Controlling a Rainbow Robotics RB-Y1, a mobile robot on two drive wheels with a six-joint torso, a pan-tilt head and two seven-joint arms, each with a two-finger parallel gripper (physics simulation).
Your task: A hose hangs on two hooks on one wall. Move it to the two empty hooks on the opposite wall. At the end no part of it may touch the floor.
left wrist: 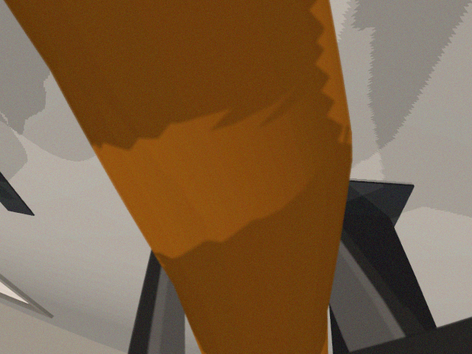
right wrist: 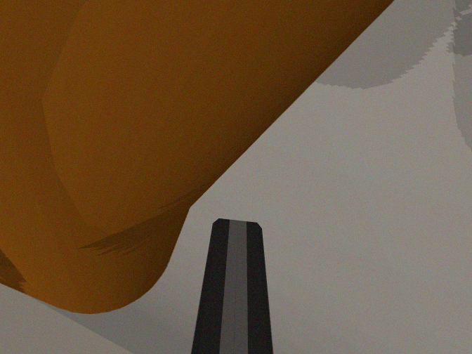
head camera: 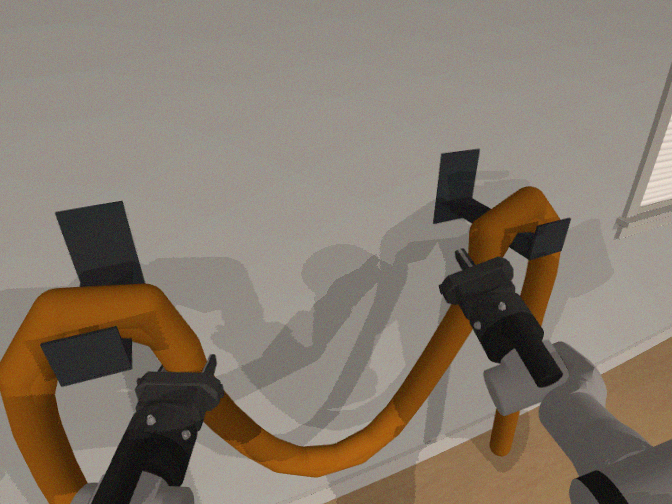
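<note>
An orange hose (head camera: 317,461) (left wrist: 225,175) (right wrist: 125,125) lies over two dark wall hooks, the one at the left (head camera: 100,244) and the one at the right (head camera: 455,181), and sags between them. My left gripper (head camera: 187,364) (left wrist: 242,221) is shut on the hose just right of the left hook. My right gripper (head camera: 462,256) (right wrist: 235,236) is shut and empty, its fingertips beside the hose, left of and below its bend over the right hook. One hose end hangs low at the right, before the floor; whether it touches is unclear. The other end is out of view.
The grey wall (head camera: 282,108) stands behind the hooks. A window frame (head camera: 652,142) is at the right edge of the head view. The wooden floor (head camera: 640,401) shows at the bottom right, below the baseboard. Shadows of the arms and hose fall on the wall.
</note>
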